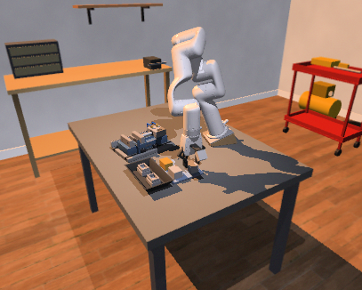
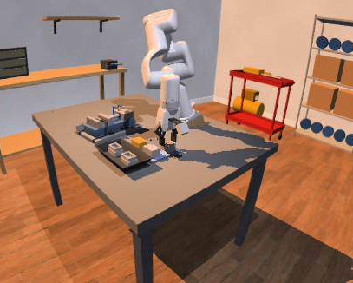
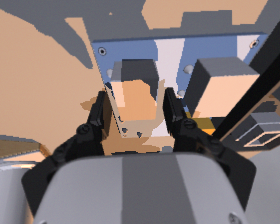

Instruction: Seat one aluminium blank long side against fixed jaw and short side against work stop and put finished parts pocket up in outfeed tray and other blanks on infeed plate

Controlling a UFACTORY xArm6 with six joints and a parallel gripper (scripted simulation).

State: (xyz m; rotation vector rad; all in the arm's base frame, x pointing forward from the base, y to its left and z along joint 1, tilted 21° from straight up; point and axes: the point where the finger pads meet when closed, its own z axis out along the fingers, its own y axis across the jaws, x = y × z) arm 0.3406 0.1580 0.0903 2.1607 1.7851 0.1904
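Right now my hand is 3 cm above the aluminium blank. Also, from my hand: brass blank 7 cm ahead, 11 cm to the right, 3 cm below; infeed plate 3 cm ahead, 5 cm to the right, 5 cm below; work stop rod 9 cm ahead, 32 cm to the right, 4 cm above.
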